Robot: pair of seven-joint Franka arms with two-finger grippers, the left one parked.
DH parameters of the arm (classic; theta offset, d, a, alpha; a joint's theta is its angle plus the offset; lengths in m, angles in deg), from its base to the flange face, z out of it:
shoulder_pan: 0 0.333 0 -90
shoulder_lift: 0 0 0 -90
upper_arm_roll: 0 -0.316 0.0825 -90
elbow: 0 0 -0.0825 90
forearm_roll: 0 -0.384 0 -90
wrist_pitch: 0 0 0.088 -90
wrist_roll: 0 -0.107 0 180
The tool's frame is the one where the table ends.
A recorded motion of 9 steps. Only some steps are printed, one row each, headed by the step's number.
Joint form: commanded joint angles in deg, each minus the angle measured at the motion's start. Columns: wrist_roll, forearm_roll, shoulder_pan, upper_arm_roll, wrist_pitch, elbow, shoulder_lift.
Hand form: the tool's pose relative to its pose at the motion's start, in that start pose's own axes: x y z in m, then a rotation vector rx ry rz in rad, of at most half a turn. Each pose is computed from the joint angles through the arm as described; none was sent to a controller.
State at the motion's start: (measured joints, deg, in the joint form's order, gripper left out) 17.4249 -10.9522 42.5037 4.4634 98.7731 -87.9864 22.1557
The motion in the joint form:
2: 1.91 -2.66 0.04 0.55 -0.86 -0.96 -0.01
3: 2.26 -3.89 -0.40 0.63 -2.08 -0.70 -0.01
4: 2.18 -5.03 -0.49 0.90 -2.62 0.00 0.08
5: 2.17 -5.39 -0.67 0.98 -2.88 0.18 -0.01
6: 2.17 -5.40 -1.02 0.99 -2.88 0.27 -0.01
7: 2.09 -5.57 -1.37 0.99 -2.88 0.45 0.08
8: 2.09 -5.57 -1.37 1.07 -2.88 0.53 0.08
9: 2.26 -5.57 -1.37 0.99 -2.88 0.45 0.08
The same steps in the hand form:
2: -0.0033 0.0012 0.0081 0.0507 -0.0140 -0.0145
3: -0.0056 0.0036 0.0066 0.0774 -0.0208 -0.0103
4: -0.0053 0.0044 0.0019 0.0951 -0.0122 -0.0031
5: -0.0061 0.0059 -0.0007 0.1014 -0.0090 0.0010
6: -0.0070 0.0097 -0.0021 0.1019 -0.0060 0.0067
7: -0.0073 0.0132 -0.0033 0.1050 -0.0021 0.0139
8: -0.0073 0.0139 -0.0041 0.1042 -0.0006 0.0149
9: -0.0073 0.0132 -0.0033 0.1050 -0.0019 0.0109

